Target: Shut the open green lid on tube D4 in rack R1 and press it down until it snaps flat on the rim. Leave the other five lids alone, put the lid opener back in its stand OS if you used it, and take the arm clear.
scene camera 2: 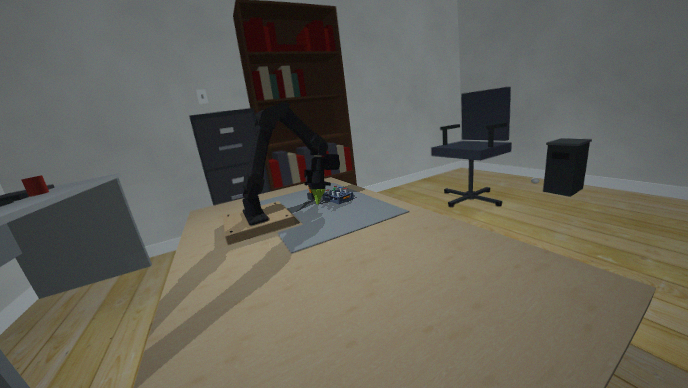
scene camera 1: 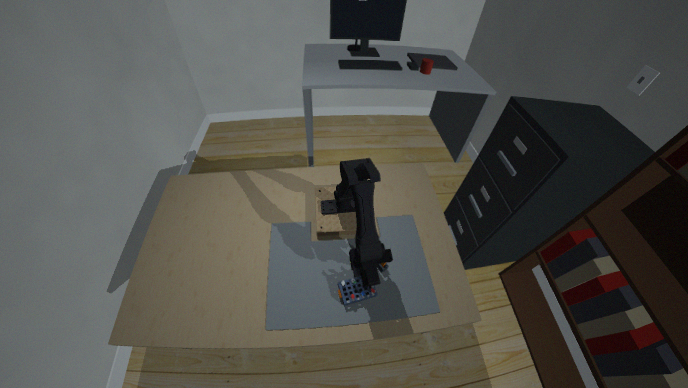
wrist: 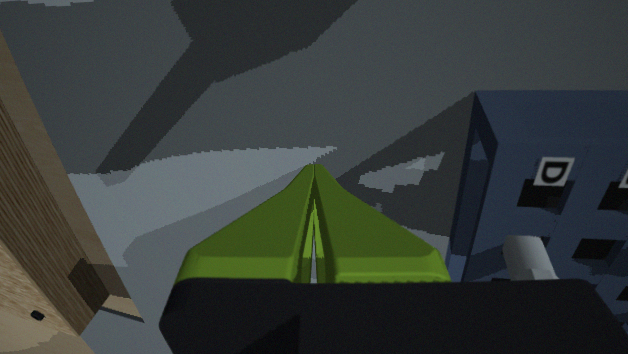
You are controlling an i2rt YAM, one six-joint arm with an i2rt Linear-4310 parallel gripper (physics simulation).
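Places are measured from the arm's base along level axes (x up, y ahead, z left), in millimetres.
Where they show: gripper, fingertip midpoint: (scene camera 2: 317, 204) (scene camera 1: 356, 266) (wrist: 314, 178); arm's base at its link origin: (scene camera 2: 254, 215) (scene camera 1: 343, 206).
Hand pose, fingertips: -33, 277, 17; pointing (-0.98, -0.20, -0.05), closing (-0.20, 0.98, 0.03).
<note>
Each offset is from my fingertips to the top centre of the thing, as dx, dy, dz. "*": to the spot under its first point. Level surfaces: height alone.
The blue rack R1 @(+64, +100, -18) (scene camera 1: 360, 300) (scene camera 2: 340, 201) (wrist: 545, 120) stands on the grey mat, with several small tubes and coloured lids. In the wrist view its label D @(+31, +62, +38) (wrist: 554, 171) shows, and a pale tube @(* +37, +64, +15) (wrist: 527, 254) stands below it, partly hidden by the gripper body. A tiny green spot @(* +59, +84, -25) (scene camera 1: 354, 282) shows on the rack; whether it is the lid of D4, and how far open, I cannot tell. My gripper (scene camera 2: 318, 202) (wrist: 314, 178) is shut and empty, its green fingertips together beside the rack's D end. In scene camera 1 its fingertips are hidden by the arm.
A small dark and orange object @(+86, +18, +103) (scene camera 1: 384, 266) (scene camera 2: 310, 191), possibly the opener's stand, is near the gripper. The grey mat @(dx +1) (scene camera 1: 295, 300) (scene camera 2: 350, 225) lies on the wooden table @(dx -2) (scene camera 1: 200, 280). The arm's wooden base (scene camera 1: 327, 232) (scene camera 2: 262, 232) (wrist: 45, 200) is behind the gripper.
</note>
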